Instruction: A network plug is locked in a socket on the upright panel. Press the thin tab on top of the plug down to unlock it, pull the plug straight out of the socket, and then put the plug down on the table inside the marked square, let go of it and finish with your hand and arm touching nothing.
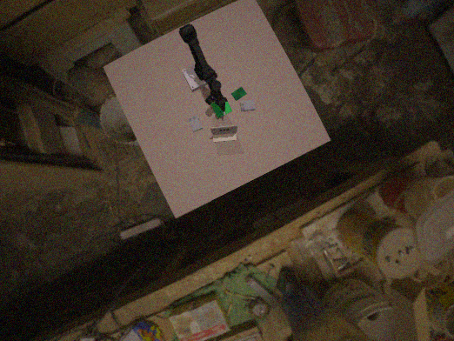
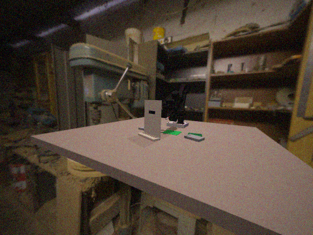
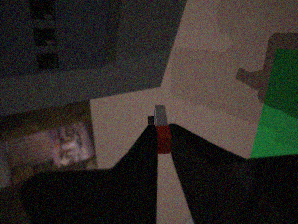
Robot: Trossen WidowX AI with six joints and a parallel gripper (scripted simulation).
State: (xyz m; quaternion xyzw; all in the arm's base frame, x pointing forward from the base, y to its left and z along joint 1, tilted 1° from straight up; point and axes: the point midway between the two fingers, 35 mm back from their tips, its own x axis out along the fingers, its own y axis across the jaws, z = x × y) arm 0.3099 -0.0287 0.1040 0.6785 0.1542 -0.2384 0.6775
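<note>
My gripper tip is now 12 cm above the green square, 7 cm past it and 2 cm to the right of it. Also, from my gripper tip: plug (1 cm ahead); upright panel (12 cm ahead, 7 cm to the right, 1 cm below); dark green tile (19 cm to the left, 12 cm below, 8 cm behind).
</note>
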